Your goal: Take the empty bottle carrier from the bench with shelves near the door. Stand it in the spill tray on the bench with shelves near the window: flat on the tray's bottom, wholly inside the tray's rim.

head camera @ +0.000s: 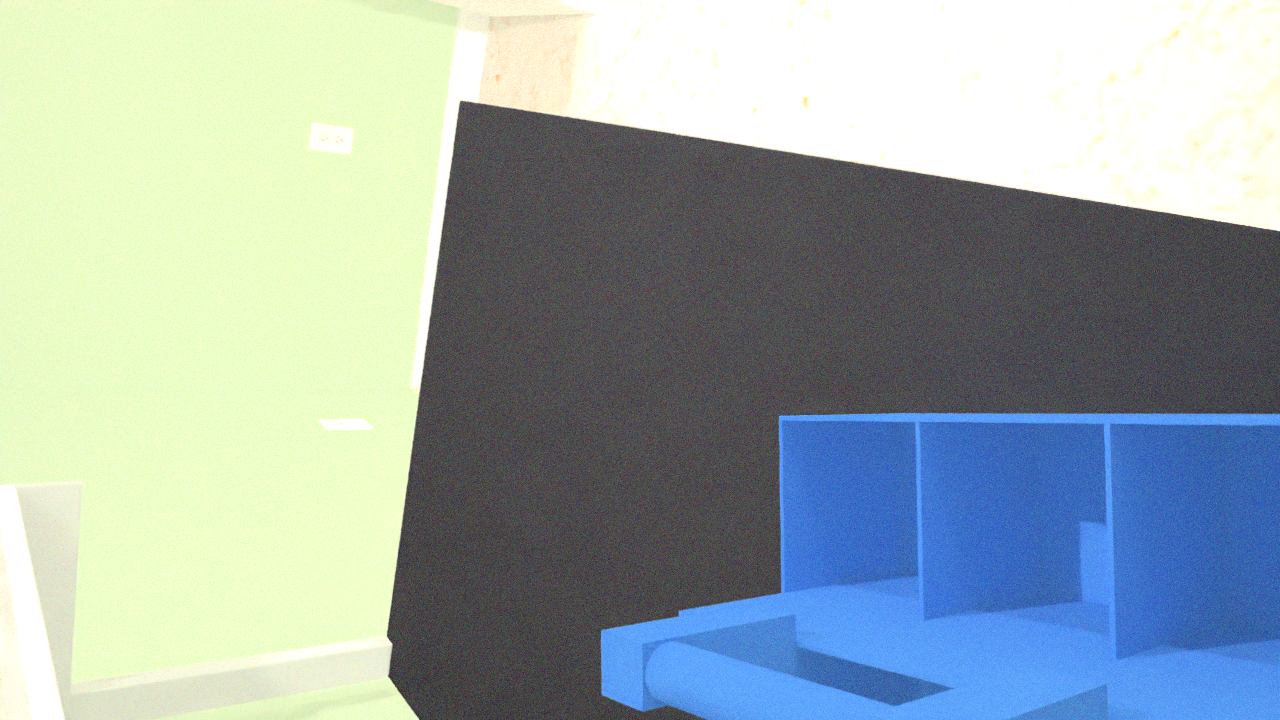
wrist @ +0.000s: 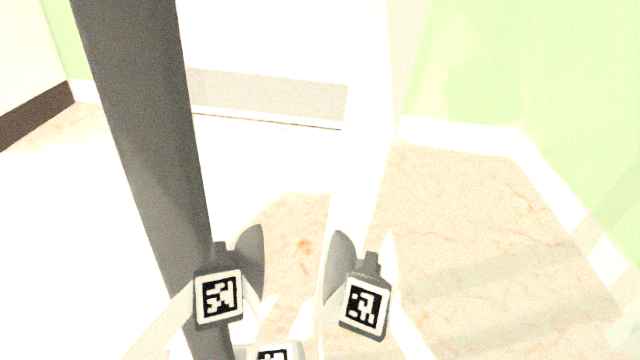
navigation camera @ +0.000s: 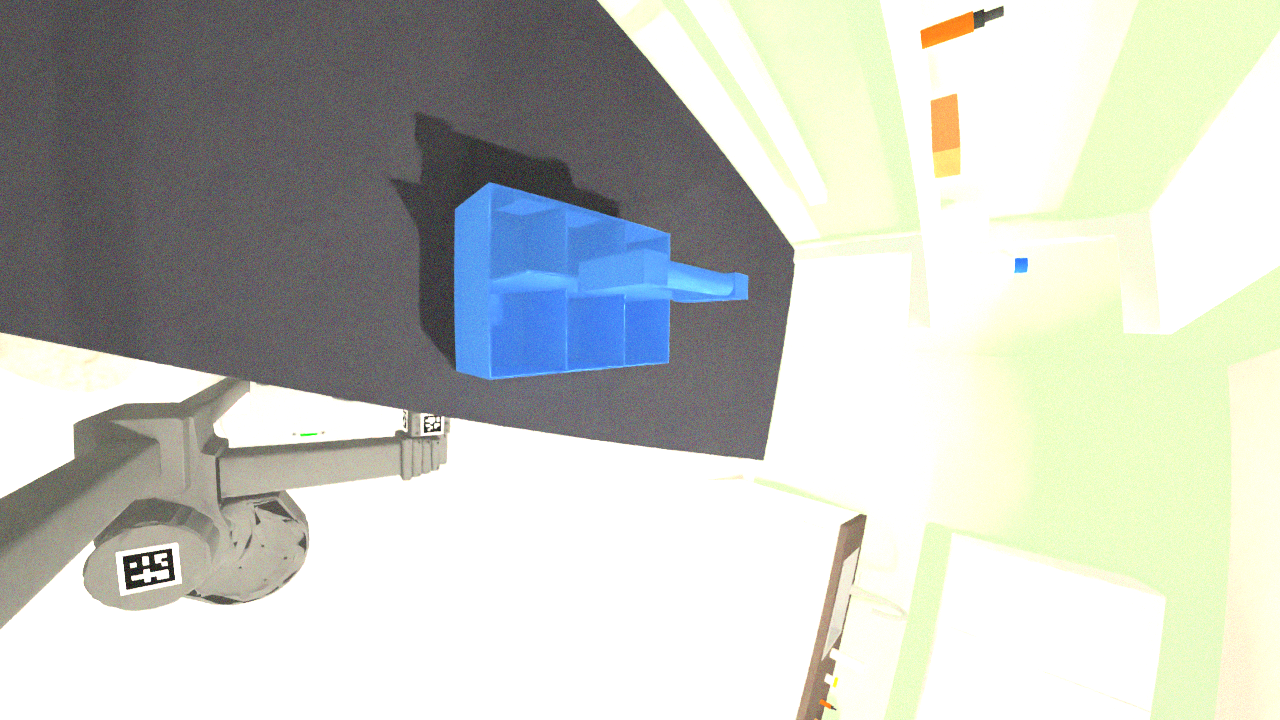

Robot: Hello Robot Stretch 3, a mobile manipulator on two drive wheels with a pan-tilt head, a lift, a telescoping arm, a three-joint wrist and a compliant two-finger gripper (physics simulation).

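Frame: origin at the robot's base, x ahead, y left, z up, level; millimetres.
Seen in the pictures: gripper, fingertip midpoint: point(wrist: 296, 253).
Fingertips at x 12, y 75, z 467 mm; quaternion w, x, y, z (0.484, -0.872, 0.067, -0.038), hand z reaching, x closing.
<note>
Pixels of each thing's middle, then the offset from my fingertips to it. "spot": a spot on its surface instead. Level surfaces: height alone.
- empty bottle carrier at the middle of its body: point(head camera: 971, 651) point(navigation camera: 612, 288) dx +124, dy -377, dz +435 mm
- bench at its surface level: dz +295 mm
- orange item at a spot on its surface: point(navigation camera: 947, 28) spot: dx +501, dy -615, dz +784 mm
- orange-yellow block at a spot on its surface: point(navigation camera: 945, 134) spot: dx +442, dy -778, dz +772 mm
The empty bottle carrier point(head camera: 1011, 644) point(navigation camera: 474, 286) is blue, with open compartments and a bar handle. It stands on the dark top of the bench point(head camera: 581, 313) point(navigation camera: 223, 179). In the navigation view its handle points right, and no bottles show in the compartments that are visible. My gripper point(wrist: 296, 253) is open in the wrist view, with pinkish floor showing between its fingertips and nothing held. It is off the carrier, which does not show in the wrist view. In the navigation view grey arm and wrist parts lie beyond the bench's lower edge. The spill tray does not show.
In the navigation view, shelving at the upper right bears an orange item point(navigation camera: 947, 28) and an orange-yellow block point(navigation camera: 945, 134). A cabinet's brown base strip point(navigation camera: 832, 591) shows lower right. A white upright point(wrist: 357, 175) stands beyond my fingers. A green wall point(head camera: 223, 295) is left of the bench.
</note>
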